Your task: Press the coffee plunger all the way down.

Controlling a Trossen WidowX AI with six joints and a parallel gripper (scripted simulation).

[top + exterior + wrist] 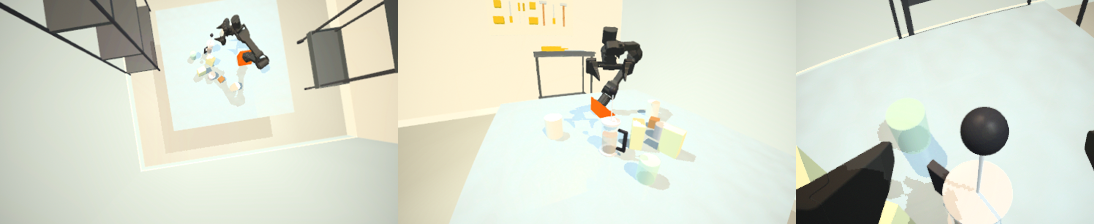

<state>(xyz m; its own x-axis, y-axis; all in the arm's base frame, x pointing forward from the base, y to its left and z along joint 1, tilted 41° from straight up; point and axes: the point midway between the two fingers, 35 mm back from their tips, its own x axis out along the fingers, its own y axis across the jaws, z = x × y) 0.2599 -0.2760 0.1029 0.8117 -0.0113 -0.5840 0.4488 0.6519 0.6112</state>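
My gripper tip is now 16 cm above the coffee press, 4 cm short of it and 1 cm to the left of it. Round my gripper tip: orange block 32 cm to the left, 25 cm below, 2 cm behind.
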